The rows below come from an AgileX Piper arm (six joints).
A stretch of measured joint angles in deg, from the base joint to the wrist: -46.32, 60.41, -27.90, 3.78, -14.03, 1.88; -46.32, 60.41, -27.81, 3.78, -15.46, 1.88; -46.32, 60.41, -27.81, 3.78, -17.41, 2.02; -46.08, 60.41, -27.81, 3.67, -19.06, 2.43; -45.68, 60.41, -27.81, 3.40, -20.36, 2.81; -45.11, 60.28, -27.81, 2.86, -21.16, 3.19; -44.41, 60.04, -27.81, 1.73, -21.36, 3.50; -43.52, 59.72, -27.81, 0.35, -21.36, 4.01; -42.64, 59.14, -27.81, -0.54, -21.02, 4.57; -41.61, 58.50, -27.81, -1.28, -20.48, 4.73; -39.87, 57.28, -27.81, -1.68, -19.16, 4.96; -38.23, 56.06, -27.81, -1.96, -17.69, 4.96; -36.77, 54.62, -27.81, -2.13, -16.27, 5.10; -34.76, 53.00, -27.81, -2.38, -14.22, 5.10
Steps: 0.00, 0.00, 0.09, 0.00, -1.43, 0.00; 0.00, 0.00, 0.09, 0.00, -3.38, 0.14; 0.24, 0.00, 0.09, -0.11, -5.03, 0.55; 0.64, 0.00, 0.09, -0.38, -6.33, 0.93; 1.21, -0.13, 0.09, -0.92, -7.13, 1.31; 1.91, -0.37, 0.09, -2.05, -7.33, 1.62; 2.80, -0.69, 0.09, -3.43, -7.33, 2.13; 3.68, -1.27, 0.09, -4.32, -6.99, 2.69; 4.71, -1.91, 0.09, -5.06, -6.45, 2.85; 6.45, -3.13, 0.09, -5.46, -5.13, 3.08; 8.09, -4.35, 0.09, -5.74, -3.66, 3.08; 9.55, -5.79, 0.09, -5.91, -2.24, 3.22; 11.56, -7.41, 0.09, -6.16, -0.19, 3.22
